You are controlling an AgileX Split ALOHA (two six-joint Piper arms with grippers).
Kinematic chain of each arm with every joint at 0, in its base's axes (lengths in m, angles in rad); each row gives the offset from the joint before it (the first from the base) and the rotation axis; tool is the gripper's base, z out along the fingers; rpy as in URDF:
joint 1: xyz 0 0 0.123 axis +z
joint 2: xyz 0 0 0 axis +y
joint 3: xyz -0.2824 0 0.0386 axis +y
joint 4: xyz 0.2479 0 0.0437 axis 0.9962 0 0.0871
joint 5: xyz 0 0 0 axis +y
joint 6: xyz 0.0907 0 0.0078 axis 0.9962 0 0.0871
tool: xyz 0 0 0 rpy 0 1.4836 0
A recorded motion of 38 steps. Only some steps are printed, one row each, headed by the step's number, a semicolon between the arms.
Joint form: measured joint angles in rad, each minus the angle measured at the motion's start. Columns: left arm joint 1, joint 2, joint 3, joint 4, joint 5, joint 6; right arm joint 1, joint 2, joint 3, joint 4, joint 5, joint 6.
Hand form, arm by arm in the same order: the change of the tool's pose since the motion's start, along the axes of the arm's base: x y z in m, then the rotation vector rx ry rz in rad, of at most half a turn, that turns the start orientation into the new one. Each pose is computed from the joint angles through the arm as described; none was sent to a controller.
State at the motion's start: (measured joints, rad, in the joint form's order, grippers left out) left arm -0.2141 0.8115 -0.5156 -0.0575 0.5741 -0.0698; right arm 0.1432 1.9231 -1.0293 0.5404 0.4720 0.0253
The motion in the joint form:
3: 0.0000 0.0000 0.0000 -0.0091 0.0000 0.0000; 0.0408 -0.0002 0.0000 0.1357 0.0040 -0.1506
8: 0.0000 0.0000 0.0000 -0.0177 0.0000 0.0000; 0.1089 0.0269 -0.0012 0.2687 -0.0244 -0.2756
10: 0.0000 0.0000 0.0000 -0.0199 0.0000 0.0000; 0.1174 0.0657 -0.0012 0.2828 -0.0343 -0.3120
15: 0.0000 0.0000 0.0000 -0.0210 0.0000 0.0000; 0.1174 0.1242 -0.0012 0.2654 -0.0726 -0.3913
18: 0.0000 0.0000 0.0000 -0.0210 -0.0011 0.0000; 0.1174 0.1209 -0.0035 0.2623 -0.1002 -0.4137
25: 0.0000 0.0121 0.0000 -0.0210 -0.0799 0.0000; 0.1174 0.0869 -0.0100 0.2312 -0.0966 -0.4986
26: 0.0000 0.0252 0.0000 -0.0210 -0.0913 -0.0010; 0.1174 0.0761 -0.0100 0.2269 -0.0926 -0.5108
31: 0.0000 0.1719 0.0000 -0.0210 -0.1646 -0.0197; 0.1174 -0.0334 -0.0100 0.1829 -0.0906 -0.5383
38: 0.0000 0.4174 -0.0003 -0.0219 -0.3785 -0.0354; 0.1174 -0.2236 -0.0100 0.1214 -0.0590 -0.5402
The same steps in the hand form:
3: -0.0001 -0.0004 0.0000 -0.0087 0.0019 0.0019; -0.0021 0.0192 0.0022 0.0488 -0.0286 0.0802
8: -0.0002 -0.0009 0.0001 -0.0169 0.0037 0.0037; -0.0048 0.0460 -0.0044 0.0854 -0.0537 0.1479
10: -0.0002 -0.0010 0.0001 -0.0190 0.0041 0.0041; -0.0051 0.0489 -0.0180 0.0727 -0.0341 0.1724
15: -0.0002 -0.0010 0.0001 -0.0201 0.0044 0.0044; -0.0037 0.0464 -0.0392 0.0129 -0.0335 0.2404
18: -0.0001 -0.0010 0.0001 -0.0203 0.0033 0.0044; -0.0008 0.0454 -0.0374 -0.0080 -0.0677 0.2515
25: 0.0064 -0.0019 0.0035 -0.0333 -0.0620 0.0098; 0.0011 0.0454 -0.0242 -0.0452 -0.1344 0.3540
26: 0.0088 -0.0024 0.0023 -0.0334 -0.0601 0.0113; 0.0009 0.0455 -0.0203 -0.0486 -0.1463 0.3697
31: 0.0319 -0.0069 -0.0177 -0.0282 0.0146 0.0307; 0.0001 0.0442 0.0190 -0.0771 -0.2665 0.4244
38: 0.0705 -0.0139 -0.0535 -0.0245 0.0465 0.0577; -0.0129 0.0408 0.0854 -0.0990 -0.4384 0.4728

